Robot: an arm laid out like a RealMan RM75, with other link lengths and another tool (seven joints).
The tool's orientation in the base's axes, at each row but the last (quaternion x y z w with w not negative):
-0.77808, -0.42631, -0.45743, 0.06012
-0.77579, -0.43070, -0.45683, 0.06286
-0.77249, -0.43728, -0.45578, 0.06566
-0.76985, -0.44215, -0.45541, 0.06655
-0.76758, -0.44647, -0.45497, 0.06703
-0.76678, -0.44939, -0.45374, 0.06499
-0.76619, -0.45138, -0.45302, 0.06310
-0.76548, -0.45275, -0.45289, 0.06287
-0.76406, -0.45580, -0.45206, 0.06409
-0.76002, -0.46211, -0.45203, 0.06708
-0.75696, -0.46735, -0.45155, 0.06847
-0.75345, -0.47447, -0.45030, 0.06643
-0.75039, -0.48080, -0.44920, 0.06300
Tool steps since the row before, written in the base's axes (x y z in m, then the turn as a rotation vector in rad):
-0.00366, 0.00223, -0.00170, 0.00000, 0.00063, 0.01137
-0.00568, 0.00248, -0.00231, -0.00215, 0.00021, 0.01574
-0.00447, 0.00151, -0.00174, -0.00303, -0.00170, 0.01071
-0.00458, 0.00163, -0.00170, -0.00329, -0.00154, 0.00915
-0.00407, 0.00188, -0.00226, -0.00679, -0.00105, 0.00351
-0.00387, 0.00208, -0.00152, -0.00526, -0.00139, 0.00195
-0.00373, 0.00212, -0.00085, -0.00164, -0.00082, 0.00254
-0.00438, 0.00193, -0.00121, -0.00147, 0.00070, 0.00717
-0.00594, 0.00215, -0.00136, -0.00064, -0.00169, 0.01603
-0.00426, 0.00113, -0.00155, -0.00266, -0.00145, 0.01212
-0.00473, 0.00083, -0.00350, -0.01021, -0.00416, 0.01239
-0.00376, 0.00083, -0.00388, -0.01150, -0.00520, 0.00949
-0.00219, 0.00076, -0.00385, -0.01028, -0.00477, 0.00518
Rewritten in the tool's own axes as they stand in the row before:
-0.00074, -0.00454, -0.00036, 0.00906, 0.00297, -0.00623
-0.00145, -0.00635, -0.00117, 0.01168, 0.00297, -0.01035
-0.00130, -0.00472, -0.00113, 0.00650, 0.00199, -0.00898
-0.00117, -0.00488, -0.00114, 0.00536, 0.00123, -0.00816
-0.00130, -0.00484, -0.00034, 0.00073, -0.00338, -0.00690
-0.00055, -0.00459, -0.00053, -0.00037, -0.00252, -0.00519
0.00003, -0.00430, -0.00081, 0.00109, 0.00004, -0.00294
-0.00047, -0.00479, -0.00111, 0.00556, 0.00074, -0.00475
-0.00069, -0.00615, -0.00187, 0.01082, 0.00553, -0.01061
-0.00114, -0.00438, -0.00117, 0.00771, 0.00262, -0.00947
-0.00282, -0.00521, -0.00045, 0.00499, -0.00161, -0.01573
-0.00288, -0.00463, 0.00040, 0.00197, -0.00299, -0.01538
-0.00262, -0.00341, 0.00132, -0.00074, -0.00373, -0.01187

